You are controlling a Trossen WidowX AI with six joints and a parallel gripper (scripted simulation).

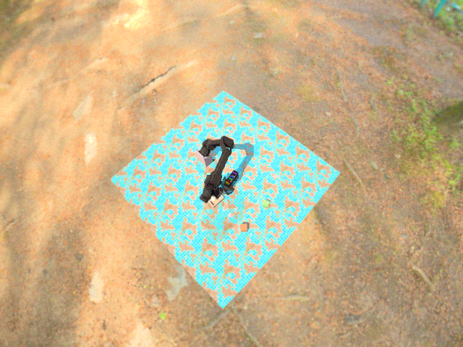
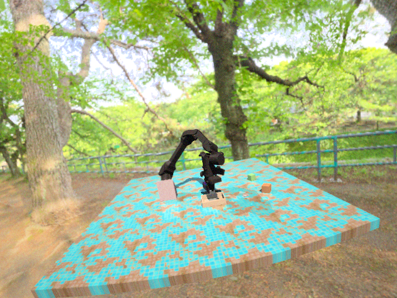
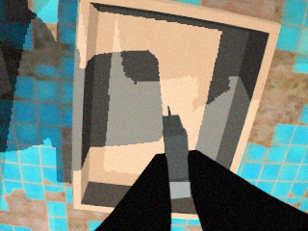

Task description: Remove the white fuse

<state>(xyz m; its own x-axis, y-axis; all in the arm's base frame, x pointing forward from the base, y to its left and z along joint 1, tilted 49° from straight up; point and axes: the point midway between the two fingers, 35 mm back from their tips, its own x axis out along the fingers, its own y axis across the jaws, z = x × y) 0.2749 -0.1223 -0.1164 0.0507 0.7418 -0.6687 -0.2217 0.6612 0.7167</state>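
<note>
The white fuse is 10 mm below my gripper tip. Also, from my gripper tip: red fuse (170 mm to the left, 40 mm below); tray (60 mm below); yellow fuse (150 mm to the left, 40 mm below).
</note>
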